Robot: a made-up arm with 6 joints. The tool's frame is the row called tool.
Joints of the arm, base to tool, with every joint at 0 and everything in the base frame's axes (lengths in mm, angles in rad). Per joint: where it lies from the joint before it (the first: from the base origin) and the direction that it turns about. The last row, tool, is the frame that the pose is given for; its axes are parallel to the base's.
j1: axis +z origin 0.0 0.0 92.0
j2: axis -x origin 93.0 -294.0 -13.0
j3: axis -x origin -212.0 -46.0 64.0
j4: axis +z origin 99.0 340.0 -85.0
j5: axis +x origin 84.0 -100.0 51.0
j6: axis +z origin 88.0 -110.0 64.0
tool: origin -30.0 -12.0 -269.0
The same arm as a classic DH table. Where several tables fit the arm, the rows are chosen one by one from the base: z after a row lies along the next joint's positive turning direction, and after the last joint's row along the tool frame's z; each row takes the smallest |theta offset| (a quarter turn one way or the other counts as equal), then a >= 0, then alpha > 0; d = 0 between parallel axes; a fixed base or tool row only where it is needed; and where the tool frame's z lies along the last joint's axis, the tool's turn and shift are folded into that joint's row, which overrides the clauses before.
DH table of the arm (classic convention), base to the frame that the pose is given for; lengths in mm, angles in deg. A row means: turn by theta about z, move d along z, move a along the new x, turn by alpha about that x. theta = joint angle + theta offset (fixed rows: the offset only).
j1: d 79; theta offset -90; a 294; alpha 90
j2: d 0; theta offset 54.29; a 78.8; alpha 0
j3: d 20; theta offset -54.29; a -340; alpha -90
j4: d -34; theta offset 0; a 100; alpha -90
j5: d 172; theta offset 0; a 110; alpha 90
j6: d 0; theta offset -68.2; a 32.3; alpha 0
tool (fixed): d -205; theta offset 158.2; a 0; alpha 0

